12 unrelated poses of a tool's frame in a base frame.
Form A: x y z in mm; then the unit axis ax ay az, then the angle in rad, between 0 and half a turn.
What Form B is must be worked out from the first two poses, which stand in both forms.
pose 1, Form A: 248.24, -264.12, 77.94, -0.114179, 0.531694, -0.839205, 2.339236
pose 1, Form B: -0.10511, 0.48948, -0.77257, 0.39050, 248.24, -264.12, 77.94
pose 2, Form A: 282.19, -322.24, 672.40, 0.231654, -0.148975, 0.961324, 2.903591
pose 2, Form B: 0.23002, -0.14792, 0.95452, 0.11872, 282.19, -322.24, 672.40
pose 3, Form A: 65.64, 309.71, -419.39, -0.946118, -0.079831, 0.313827, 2.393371
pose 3, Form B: -0.88068, -0.07431, 0.29212, 0.36545, 65.64, 309.71, -419.39
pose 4, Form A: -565.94, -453.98, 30.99, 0.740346, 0.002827, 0.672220, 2.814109
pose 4, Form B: 0.73044, 0.00279, 0.66323, 0.16301, -565.94, -453.98, 30.99
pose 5, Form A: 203.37, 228.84, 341.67, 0.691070, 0.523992, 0.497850, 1.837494
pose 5, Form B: 0.54929, 0.41649, 0.39571, 0.60682, 203.37, 228.84, 341.67
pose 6, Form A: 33.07, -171.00, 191.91, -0.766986, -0.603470, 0.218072, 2.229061
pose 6, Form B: -0.68853, -0.54174, 0.19576, 0.44060, 33.07, -171.00, 191.91
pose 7, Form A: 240.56, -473.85, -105.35, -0.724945, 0.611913, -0.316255, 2.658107
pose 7, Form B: -0.70387, 0.59412, -0.30706, 0.23940, 240.56, -473.85, -105.35
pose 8, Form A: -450.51, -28.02, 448.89, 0.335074, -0.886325, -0.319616, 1.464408
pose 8, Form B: 0.22400, -0.59252, -0.21367, 0.74370, -450.51, -28.02, 448.89
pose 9, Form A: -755.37, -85.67, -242.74, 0.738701, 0.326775, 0.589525, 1.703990
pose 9, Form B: 0.55594, 0.24593, 0.44367, 0.65848, -755.37, -85.67, -242.74
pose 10, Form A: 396.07, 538.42, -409.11, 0.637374, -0.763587, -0.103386, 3.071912
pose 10, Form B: 0.63699, -0.76312, -0.10332, 0.03483, 396.07, 538.42, -409.11
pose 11, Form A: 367.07, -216.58, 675.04, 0.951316, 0.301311, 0.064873, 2.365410
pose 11, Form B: 0.88057, 0.27890, 0.06005, 0.37842, 367.07, -216.58, 675.04
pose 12, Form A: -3.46, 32.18, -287.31, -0.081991, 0.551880, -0.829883, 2.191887
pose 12, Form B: -0.07292, 0.49082, -0.73806, 0.45721, -3.46, 32.18, -287.31
